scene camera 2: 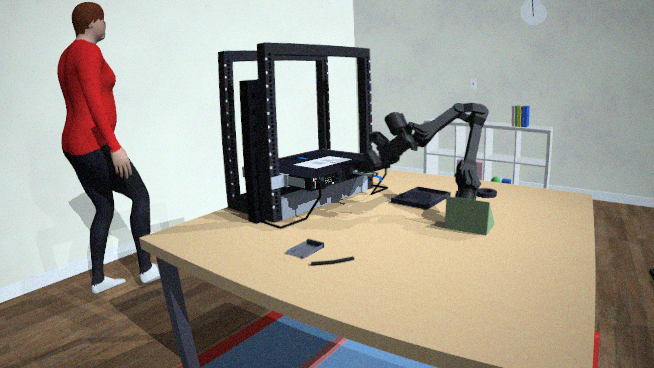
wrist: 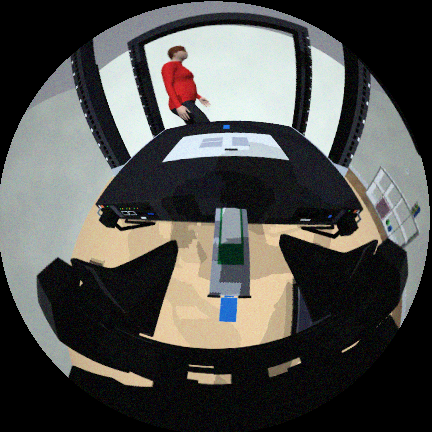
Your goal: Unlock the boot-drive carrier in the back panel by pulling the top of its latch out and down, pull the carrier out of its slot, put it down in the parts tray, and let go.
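Where they show: gripper, between the fingertips: (scene camera 2: 364,169) (wrist: 229,242); arm's base, origin of its link: (scene camera 2: 463,206).
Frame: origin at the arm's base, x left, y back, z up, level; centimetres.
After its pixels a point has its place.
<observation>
The boot-drive carrier (scene camera 2: 363,173) @[x -2.8, y -36.7, z 7.3 cm] (wrist: 230,275) @[x -3.9, y -34.4, z 7.4 cm] sticks far out of the back panel of the black server (scene camera 2: 289,163) @[x -0.8, y -66.1, z 9.2 cm] (wrist: 165,185) @[x 1.7, y -44.7, z 9.2 cm]. It is a long grey sled with a green board, and its inner end is at the panel. Its blue latch (scene camera 2: 378,178) @[x -2.6, y -30.7, z 6.0 cm] (wrist: 228,309) @[x -3.3, y -31.5, z 6.5 cm] shows at the outer end, folded out and down. My gripper (scene camera 2: 369,164) @[x -4.3, y -36.8, z 8.4 cm] (wrist: 229,242) @[x -4.3, y -36.8, z 8.4 cm] is open and empty. In the wrist view its fingers stand wide apart on either side of the carrier, touching neither side. The black parts tray (scene camera 2: 410,203) @[x -14.5, y -22.9, z -5.4 cm] (wrist: 304,309) @[x -17.6, y -25.0, z -6.2 cm] lies on the table; my right finger partly hides it in the wrist view.
The black rack (scene camera 2: 267,135) @[x 20.5, y -59.6, z 23.0 cm] (wrist: 302,80) @[x -36.5, y -70.2, z 27.6 cm] frames the server, with black cables (scene camera 2: 312,211) @[x 13.5, y -48.5, z -3.1 cm] hanging beside it. A green wedge block (scene camera 2: 467,216) @[x 4.9, y 2.2, z -1.4 cm] stands by the arm's base. A grey bracket (scene camera 2: 302,249) @[x 35.7, y -38.4, z -6.4 cm] and black rod (scene camera 2: 332,261) @[x 40.6, y -26.3, z -5.7 cm] lie nearer. A person (scene camera 2: 87,100) (wrist: 178,82) stands behind.
</observation>
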